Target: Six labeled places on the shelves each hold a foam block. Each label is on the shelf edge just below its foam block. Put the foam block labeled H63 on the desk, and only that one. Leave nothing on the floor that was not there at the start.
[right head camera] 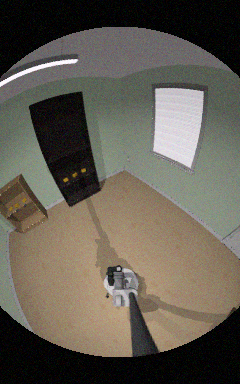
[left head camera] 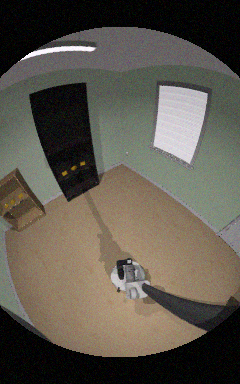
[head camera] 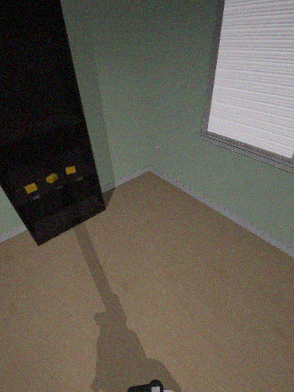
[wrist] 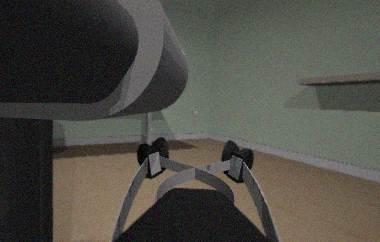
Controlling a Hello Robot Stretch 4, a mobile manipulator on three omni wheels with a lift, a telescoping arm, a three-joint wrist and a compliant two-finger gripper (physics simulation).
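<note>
The tall black shelf unit [head camera: 70,224] [left head camera: 83,191] [right head camera: 85,195] holds three yellow foam blocks in a row on a low shelf: a left block [head camera: 31,188], a middle block [head camera: 52,178] and a right block [head camera: 70,170]. Small labels below them are too blurred to read, so I cannot tell which is H63. The low wooden shelf unit [left head camera: 31,219] [right head camera: 35,220] at the left also holds three yellow blocks, labels unreadable. My gripper [wrist: 195,152] is open and empty, far from the blocks. A grey upright leg [wrist: 148,127] stands behind it; the desk's top cannot be made out.
My round white base [left head camera: 116,277] [right head camera: 131,281] stands on the brown floor, some distance from both shelf units. A window [head camera: 252,75] [left head camera: 181,122] [right head camera: 179,126] is in the right wall. A brownish board [wrist: 345,79] juts in at the right of the wrist view.
</note>
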